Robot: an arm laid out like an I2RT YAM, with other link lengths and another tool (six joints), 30 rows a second.
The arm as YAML. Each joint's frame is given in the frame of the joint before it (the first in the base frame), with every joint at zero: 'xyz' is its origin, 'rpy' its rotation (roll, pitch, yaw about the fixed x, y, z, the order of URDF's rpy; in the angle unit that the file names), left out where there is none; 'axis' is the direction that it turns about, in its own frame. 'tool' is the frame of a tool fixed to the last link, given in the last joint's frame.
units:
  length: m
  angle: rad
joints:
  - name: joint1
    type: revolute
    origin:
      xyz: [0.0, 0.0, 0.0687]
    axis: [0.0, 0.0, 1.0]
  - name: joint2
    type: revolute
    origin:
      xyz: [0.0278, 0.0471, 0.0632]
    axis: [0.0, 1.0, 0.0]
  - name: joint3
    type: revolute
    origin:
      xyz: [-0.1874, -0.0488, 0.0]
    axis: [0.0, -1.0, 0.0]
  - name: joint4
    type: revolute
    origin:
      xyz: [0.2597, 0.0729, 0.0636]
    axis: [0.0, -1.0, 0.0]
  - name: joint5
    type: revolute
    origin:
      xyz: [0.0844, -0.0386, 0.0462]
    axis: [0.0, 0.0, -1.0]
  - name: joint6
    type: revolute
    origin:
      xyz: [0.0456, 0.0, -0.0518]
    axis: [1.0, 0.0, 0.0]
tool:
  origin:
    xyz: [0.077, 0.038, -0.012]
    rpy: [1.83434, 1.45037, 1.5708]
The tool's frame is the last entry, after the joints.
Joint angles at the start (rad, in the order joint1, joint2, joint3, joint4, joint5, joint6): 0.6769 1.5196 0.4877 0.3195 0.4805 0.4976
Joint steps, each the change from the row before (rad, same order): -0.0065 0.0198 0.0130 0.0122 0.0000 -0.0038; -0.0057 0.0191 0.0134 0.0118 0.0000 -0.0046; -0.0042 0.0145 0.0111 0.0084 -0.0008 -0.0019; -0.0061 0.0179 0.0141 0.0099 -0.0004 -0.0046; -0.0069 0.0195 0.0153 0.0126 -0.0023 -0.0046; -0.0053 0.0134 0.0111 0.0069 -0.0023 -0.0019; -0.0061 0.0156 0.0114 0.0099 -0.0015 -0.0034; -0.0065 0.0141 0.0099 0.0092 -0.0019 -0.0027; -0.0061 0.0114 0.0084 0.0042 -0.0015 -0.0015; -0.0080 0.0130 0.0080 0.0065 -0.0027 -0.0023; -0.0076 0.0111 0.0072 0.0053 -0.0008 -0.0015; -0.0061 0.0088 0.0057 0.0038 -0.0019 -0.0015; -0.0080 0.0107 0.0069 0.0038 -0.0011 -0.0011; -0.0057 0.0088 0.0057 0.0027 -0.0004 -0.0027; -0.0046 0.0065 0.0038 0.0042 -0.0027 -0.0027; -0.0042 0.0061 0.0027 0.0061 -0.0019 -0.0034
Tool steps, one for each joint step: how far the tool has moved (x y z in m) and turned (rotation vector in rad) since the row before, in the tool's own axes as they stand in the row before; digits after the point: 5 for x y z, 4 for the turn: -0.00196 0.00116 0.00322 0.0024 -0.0043 0.0037; -0.00203 0.00143 0.00298 0.0014 -0.0049 0.0029; -0.00174 0.00138 0.00218 0.0002 -0.0031 0.0037; -0.00232 0.00146 0.00301 0.0015 -0.0048 0.0030; -0.00270 0.00185 0.00323 -0.0006 -0.0052 0.0047; -0.00185 0.00117 0.00238 0.0001 -0.0022 0.0039; -0.00188 0.00102 0.00288 0.0008 -0.0038 0.0037; -0.00173 0.00064 0.00285 0.0012 -0.0030 0.0041; -0.00116 0.00006 0.00263 0.0031 -0.0006 0.0027; -0.00111 -0.00036 0.00323 0.0035 -0.0005 0.0030; -0.00131 -0.00056 0.00306 0.0048 -0.0012 0.0038; -0.00087 -0.00041 0.00239 0.0030 -0.0001 0.0023; -0.00111 -0.00085 0.00316 0.0056 -0.0001 0.0035; -0.00063 -0.00061 0.00244 0.0045 -0.0006 0.0004; -0.00059 -0.00022 0.00170 0.0007 -0.0004 0.0006; -0.00058 -0.00026 0.00157 0.0005 -0.0018 0.0006
